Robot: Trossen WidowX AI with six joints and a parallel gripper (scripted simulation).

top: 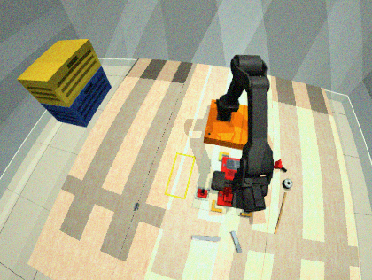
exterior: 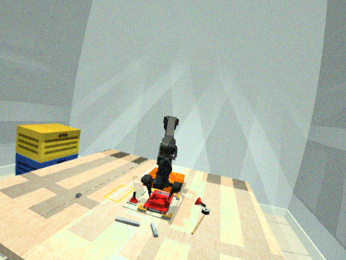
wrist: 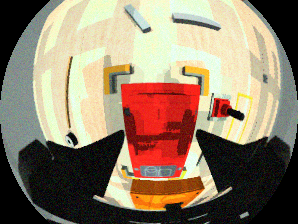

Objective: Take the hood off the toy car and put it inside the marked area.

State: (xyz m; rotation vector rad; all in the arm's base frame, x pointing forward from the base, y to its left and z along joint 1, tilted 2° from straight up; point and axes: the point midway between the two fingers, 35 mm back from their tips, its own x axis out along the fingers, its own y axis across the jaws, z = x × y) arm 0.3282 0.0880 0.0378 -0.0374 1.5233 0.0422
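Now: gripper tip 10 mm above the hood. The rest, counted from my gripper tip: wheel 80 mm behind, 230 mm to the left, 40 mm below; then thin stick 40 mm ahead, 210 mm to the left, 40 mm below.
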